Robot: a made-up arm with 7 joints. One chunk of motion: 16 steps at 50 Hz.
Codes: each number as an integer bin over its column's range. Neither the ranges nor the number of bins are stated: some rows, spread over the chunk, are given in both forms.
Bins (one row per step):
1: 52 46 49 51 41 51 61
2: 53 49 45 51 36 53 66
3: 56 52 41 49 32 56 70
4: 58 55 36 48 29 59 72
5: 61 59 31 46 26 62 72
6: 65 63 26 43 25 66 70
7: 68 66 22 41 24 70 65
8: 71 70 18 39 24 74 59
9: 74 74 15 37 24 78 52
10: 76 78 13 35 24 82 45
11: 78 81 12 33 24 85 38
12: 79 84 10 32 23 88 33
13: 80 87 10 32 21 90 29
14: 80 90 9 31 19 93 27
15: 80 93 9 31 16 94 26
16: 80 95 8 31 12 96 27
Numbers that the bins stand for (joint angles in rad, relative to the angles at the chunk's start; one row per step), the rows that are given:
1: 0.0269 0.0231 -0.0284 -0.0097 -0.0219 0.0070 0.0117
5: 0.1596 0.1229 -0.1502 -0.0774 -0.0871 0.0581 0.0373
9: 0.3513 0.2381 -0.2585 -0.1992 -0.0958 0.1324 -0.0092
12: 0.4251 0.3148 -0.2923 -0.2669 -0.1001 0.1789 -0.0533
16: 0.4398 0.3993 -0.3059 -0.2804 -0.1479 0.2161 -0.0673
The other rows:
2: 0.0416 0.0462 -0.0555 -0.0097 -0.0436 0.0163 0.0233
3: 0.0859 0.0692 -0.0825 -0.0368 -0.0610 0.0302 0.0326
4: 0.1154 0.0922 -0.1164 -0.0503 -0.0740 0.0441 0.0373
6: 0.2186 0.1536 -0.1840 -0.1180 -0.0914 0.0767 0.0326
7: 0.2628 0.1767 -0.2111 -0.1451 -0.0958 0.0953 0.0210
8: 0.3071 0.2074 -0.2382 -0.1721 -0.0958 0.1138 0.0071
10: 0.3808 0.2688 -0.2720 -0.2263 -0.0958 0.1510 -0.0255
11: 0.4103 0.2918 -0.2788 -0.2533 -0.0958 0.1649 -0.0417
13: 0.4398 0.3379 -0.2923 -0.2669 -0.1088 0.1882 -0.0626
14: 0.4398 0.3609 -0.2991 -0.2804 -0.1175 0.2021 -0.0673
15: 0.4398 0.3839 -0.2991 -0.2804 -0.1305 0.2068 -0.0696

